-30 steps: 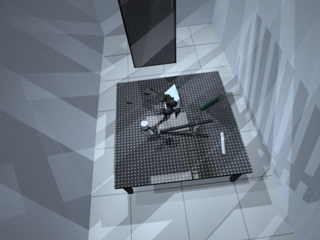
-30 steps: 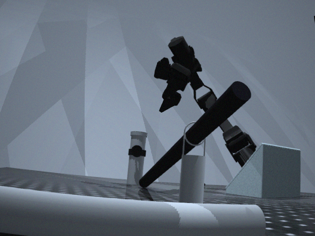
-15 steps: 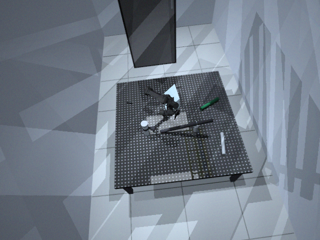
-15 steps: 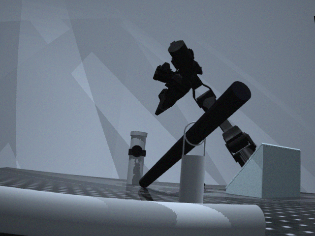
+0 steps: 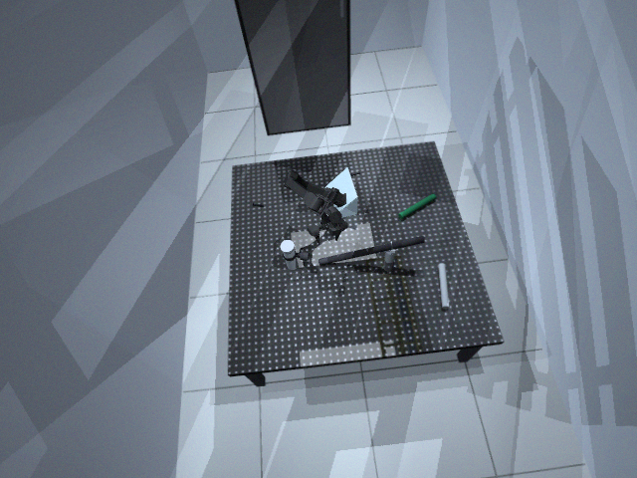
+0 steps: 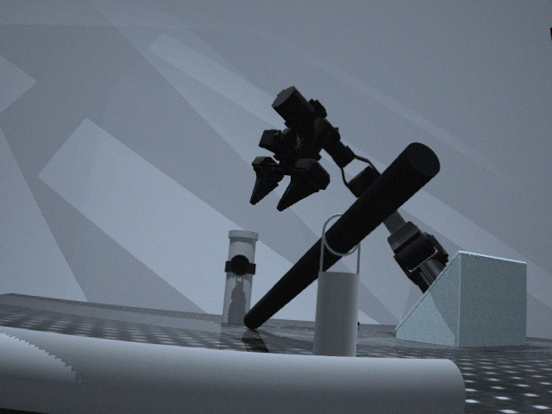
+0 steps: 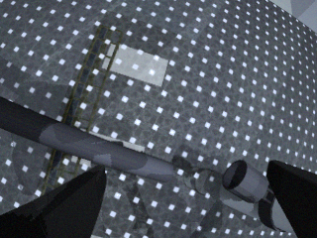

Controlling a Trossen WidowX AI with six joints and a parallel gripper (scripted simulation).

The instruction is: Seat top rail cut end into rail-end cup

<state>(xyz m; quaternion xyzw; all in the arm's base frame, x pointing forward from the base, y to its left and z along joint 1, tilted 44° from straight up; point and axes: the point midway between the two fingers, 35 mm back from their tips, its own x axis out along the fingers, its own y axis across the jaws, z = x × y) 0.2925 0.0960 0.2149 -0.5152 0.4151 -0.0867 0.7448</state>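
Right now the brace band is 16 cm to the right of my gripper tip and 10 cm below it. From my gripper tip the other things lie so: green rod: 50 cm to the left, 34 cm behind, 21 cm below; white rod: 57 cm to the left, 21 cm below, 15 cm ahead; small white post: 31 cm to the left, 12 cm below, 2 cm behind.
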